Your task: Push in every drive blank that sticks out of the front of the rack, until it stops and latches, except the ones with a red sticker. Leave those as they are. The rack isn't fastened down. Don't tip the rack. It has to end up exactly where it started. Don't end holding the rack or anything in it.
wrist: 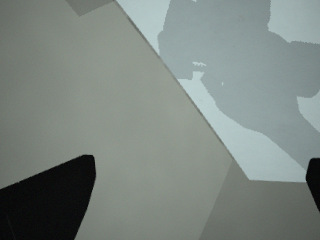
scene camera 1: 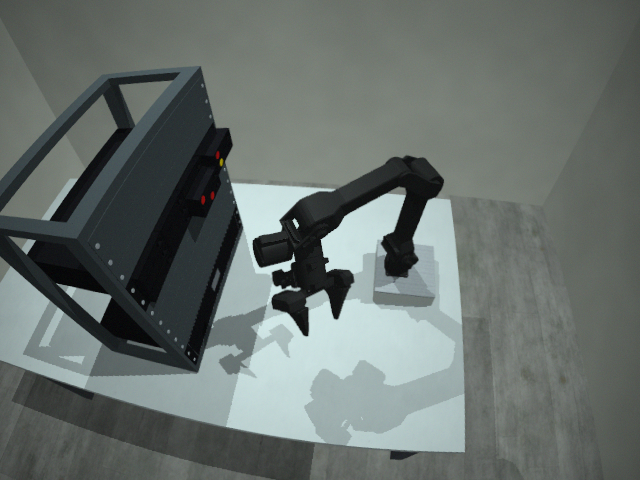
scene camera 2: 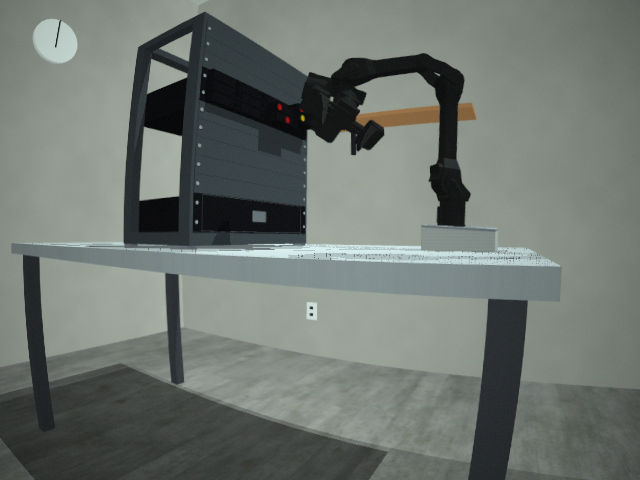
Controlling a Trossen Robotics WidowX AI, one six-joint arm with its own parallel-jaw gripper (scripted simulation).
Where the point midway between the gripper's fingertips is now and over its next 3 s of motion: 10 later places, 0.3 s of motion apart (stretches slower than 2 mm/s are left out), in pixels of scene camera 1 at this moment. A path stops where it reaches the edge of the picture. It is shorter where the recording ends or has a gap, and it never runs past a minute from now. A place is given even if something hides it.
My gripper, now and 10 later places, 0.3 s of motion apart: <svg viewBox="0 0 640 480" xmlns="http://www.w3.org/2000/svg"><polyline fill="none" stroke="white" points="321,327 306,312 292,292 280,268 274,240 273,215 277,195 282,182 285,176 286,174 286,175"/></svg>
